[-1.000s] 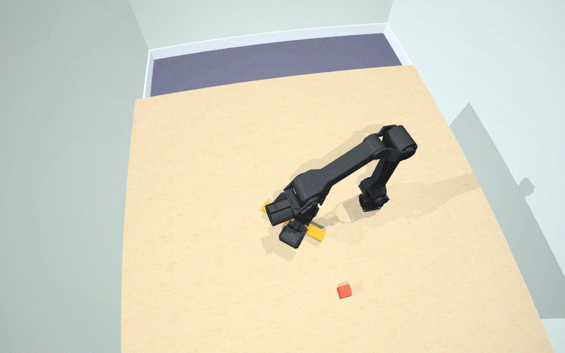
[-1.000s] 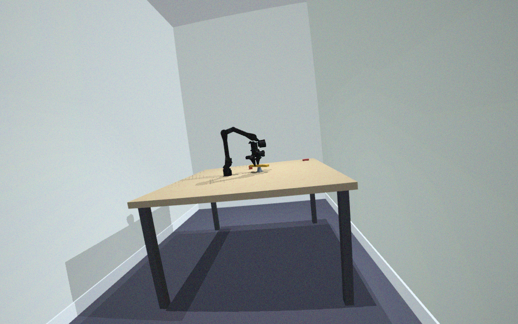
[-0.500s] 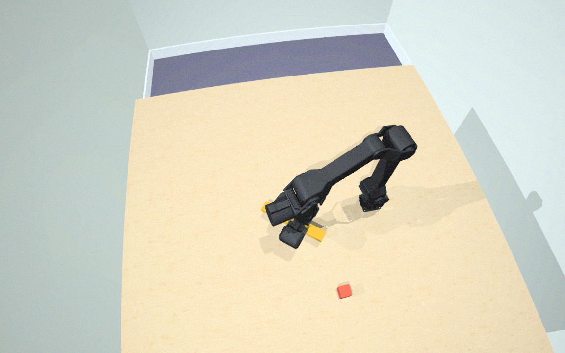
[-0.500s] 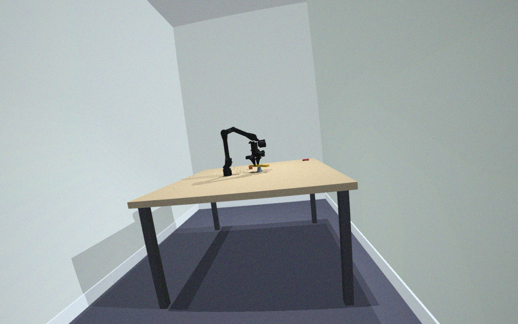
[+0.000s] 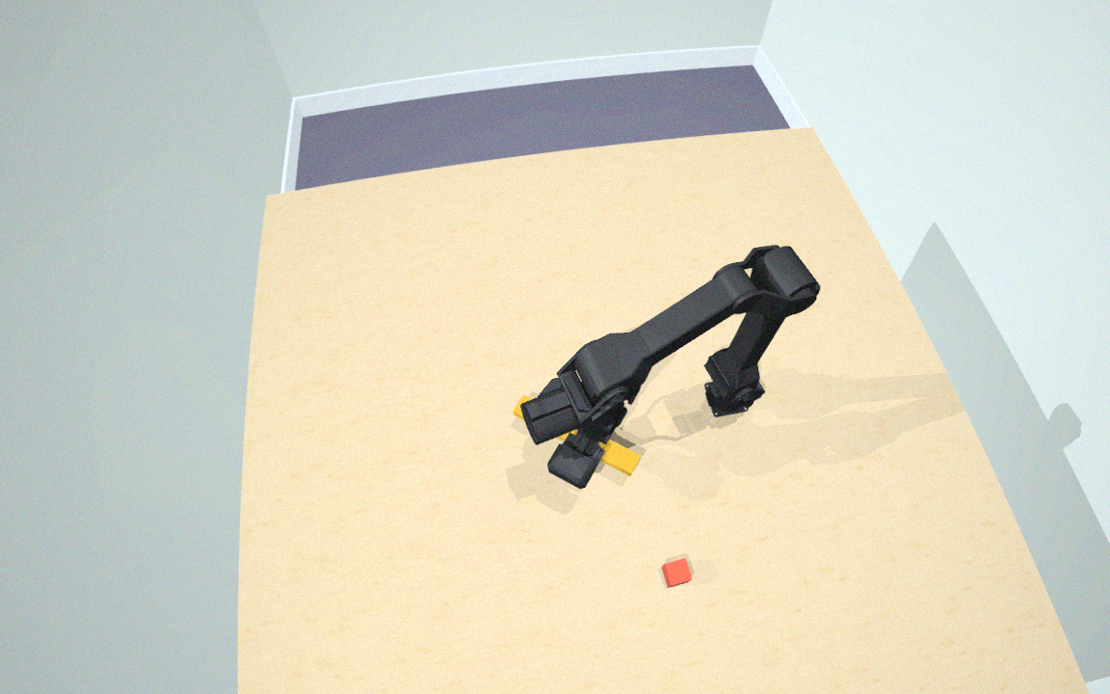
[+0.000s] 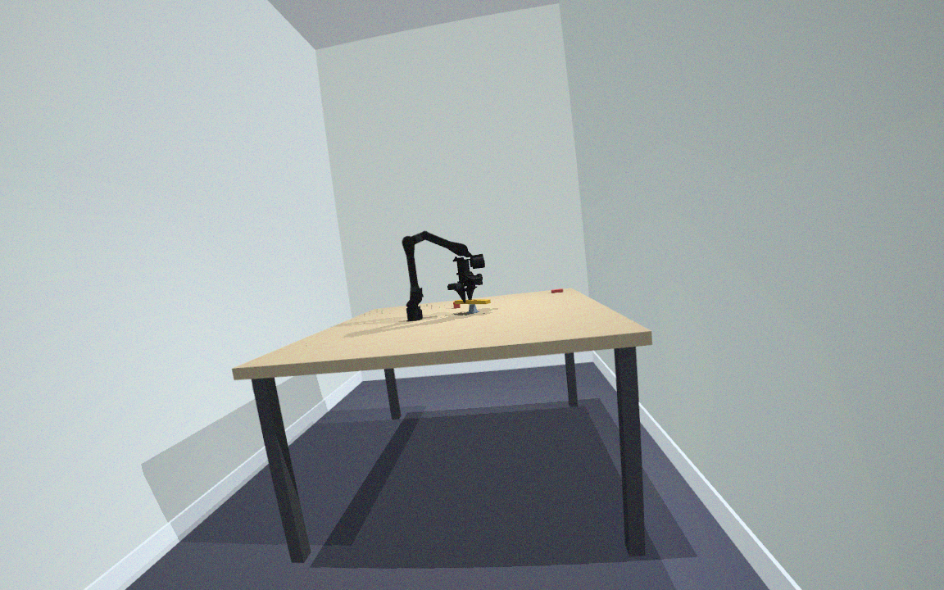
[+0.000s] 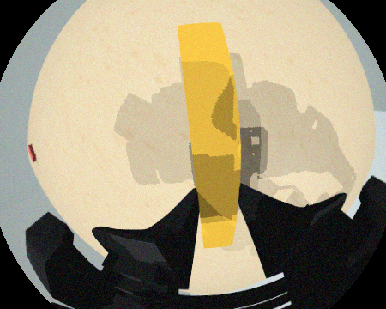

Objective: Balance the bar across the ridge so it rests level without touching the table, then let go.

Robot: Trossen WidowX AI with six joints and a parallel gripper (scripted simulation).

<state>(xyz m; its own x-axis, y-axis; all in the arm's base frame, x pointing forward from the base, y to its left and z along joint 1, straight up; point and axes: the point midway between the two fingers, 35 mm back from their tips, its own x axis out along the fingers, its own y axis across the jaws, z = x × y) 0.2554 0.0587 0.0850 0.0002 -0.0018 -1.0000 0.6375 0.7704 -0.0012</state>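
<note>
Right now the yellow bar is 20 mm to the right of my gripper tip and 20 mm ahead of it. The rest, counted from my gripper tip: red cube: 220 mm to the left, 90 mm behind, 30 mm below.
</note>
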